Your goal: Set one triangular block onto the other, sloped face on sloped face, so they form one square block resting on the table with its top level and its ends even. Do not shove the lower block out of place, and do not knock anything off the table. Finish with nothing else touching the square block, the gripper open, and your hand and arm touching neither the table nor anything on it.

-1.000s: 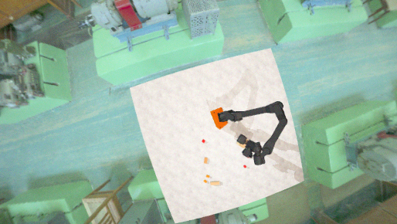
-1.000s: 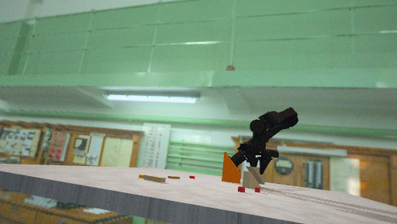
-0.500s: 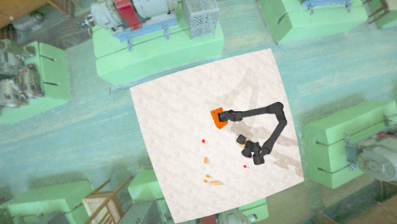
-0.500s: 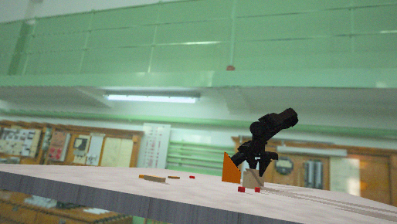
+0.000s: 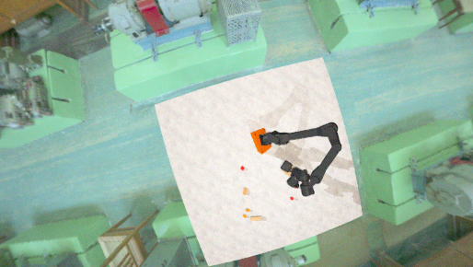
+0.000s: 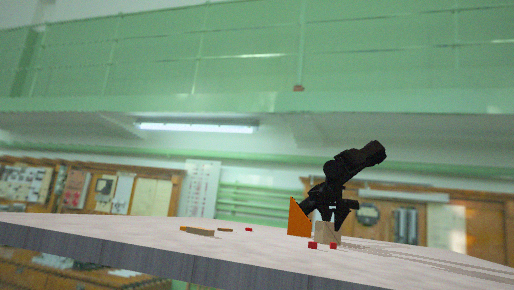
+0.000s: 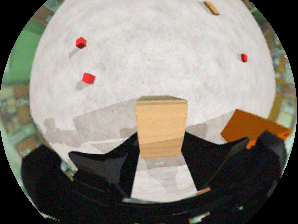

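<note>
The tan triangular block lies 1 cm above my gripper tip.
</note>
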